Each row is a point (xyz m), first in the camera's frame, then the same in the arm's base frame.
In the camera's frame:
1: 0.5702 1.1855 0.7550
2: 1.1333 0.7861 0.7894
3: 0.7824 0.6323 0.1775
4: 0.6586 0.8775 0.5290
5: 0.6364 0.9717 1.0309
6: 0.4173 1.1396 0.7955
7: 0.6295 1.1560 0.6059
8: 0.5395 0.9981 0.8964
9: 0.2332 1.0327 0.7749
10: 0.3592 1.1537 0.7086
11: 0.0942 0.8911 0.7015
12: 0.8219 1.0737 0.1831
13: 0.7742 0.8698 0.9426
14: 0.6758 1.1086 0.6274
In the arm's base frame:
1: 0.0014 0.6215 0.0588
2: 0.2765 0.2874 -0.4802
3: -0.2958 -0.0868 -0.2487
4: -0.0818 0.2589 -0.0651
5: 0.3419 0.5206 0.0499
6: 0.0266 0.5850 0.2174
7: -0.1143 0.5449 -0.0271
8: 0.1914 0.4937 0.1191
9: 0.0115 0.4687 0.3962
10: -0.0688 0.5651 0.2577
11: -0.0318 0.3037 0.5214
12: -0.4383 0.3303 -0.2945
13: 0.3219 0.4013 -0.1002
14: -0.0694 0.5103 -0.0676

